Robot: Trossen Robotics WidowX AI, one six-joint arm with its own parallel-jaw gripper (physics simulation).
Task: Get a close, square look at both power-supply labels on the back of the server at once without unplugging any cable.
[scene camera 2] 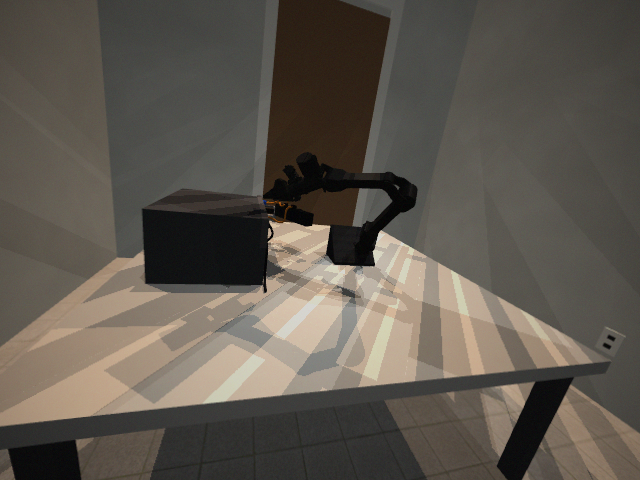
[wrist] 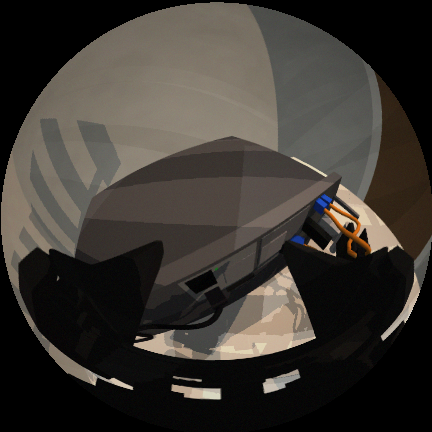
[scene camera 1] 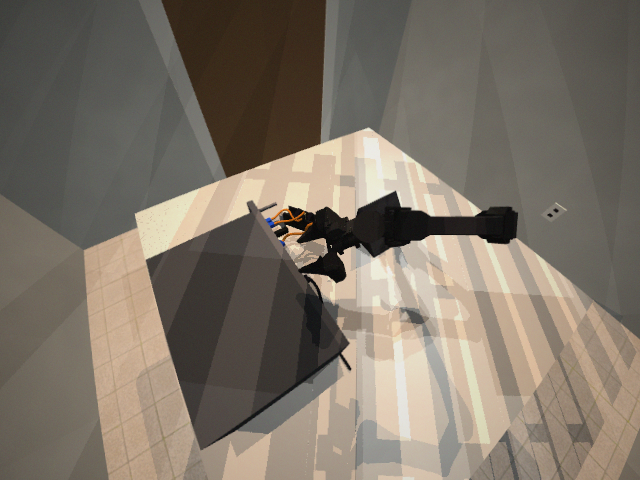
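Observation:
The dark box-shaped server stands on the table, its back towards the arm. In the wrist view the back is steeply foreshortened. It shows two grey panels, a black socket and a plug with a black cable. I cannot make out either power-supply label. Blue connectors with orange cables are at the far end, some behind my right finger. My gripper is open and empty, close to the upper back edge.
A dark object sticks out behind the server by the orange cables. A grey bar and a black rod project from its back corners. The arm's base stands on the table. A door and walls are behind.

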